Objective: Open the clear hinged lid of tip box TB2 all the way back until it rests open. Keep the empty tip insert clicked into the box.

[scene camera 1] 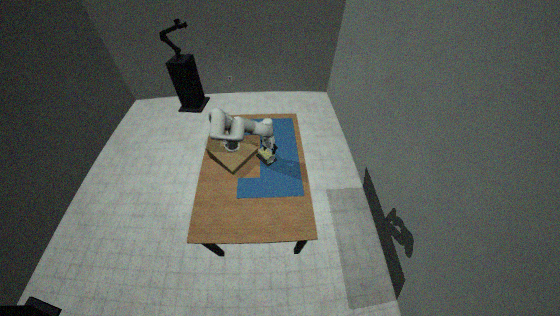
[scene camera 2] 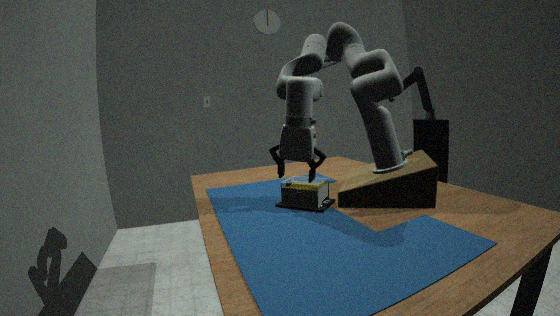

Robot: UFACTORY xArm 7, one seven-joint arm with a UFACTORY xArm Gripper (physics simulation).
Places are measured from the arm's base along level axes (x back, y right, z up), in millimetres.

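Pixels of known places: gripper, fingertip midpoint: (scene camera 1: 269, 151) (scene camera 2: 296, 179); arm's base, link origin: (scene camera 1: 232, 145) (scene camera 2: 390, 167).
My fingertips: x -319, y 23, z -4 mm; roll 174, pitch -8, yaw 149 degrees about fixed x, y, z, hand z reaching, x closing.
Ahead of a thing's pixels: the offset from my fingertips to its middle. "spot": to the spot under its first point. Level surfaces: height alone.
Tip box TB2 {dx +27, dy +0, dz -45 mm} (scene camera 1: 267, 156) (scene camera 2: 300, 197) stands upright on a dark base plate on the blue mat, beside the wedge-shaped robot base. Its clear lid {spot: dx +34, dy +7, dz -7 mm} (scene camera 2: 306, 179) appears down over the box. The yellow top of the tip insert {dx +27, dy +0, dz -19 mm} (scene camera 2: 303, 186) shows through it, inside the box. My gripper (scene camera 1: 269, 148) (scene camera 2: 296, 177) points down with its fingers wide open and empty. In the scene camera 2 view its fingertips are at about the height of the lid, and the right fingertip overlaps the lid; whether they touch cannot be told.
The wedge-shaped wooden base (scene camera 1: 233, 162) (scene camera 2: 387, 187) carries the arm close beside the box. The blue mat {dz -84 mm} (scene camera 1: 280, 187) (scene camera 2: 320, 260) lies on the wooden table {dz -87 mm} (scene camera 1: 250, 220) (scene camera 2: 212, 250). A black pedestal (scene camera 1: 186, 82) (scene camera 2: 431, 145) with a dark arm stands beyond the table.
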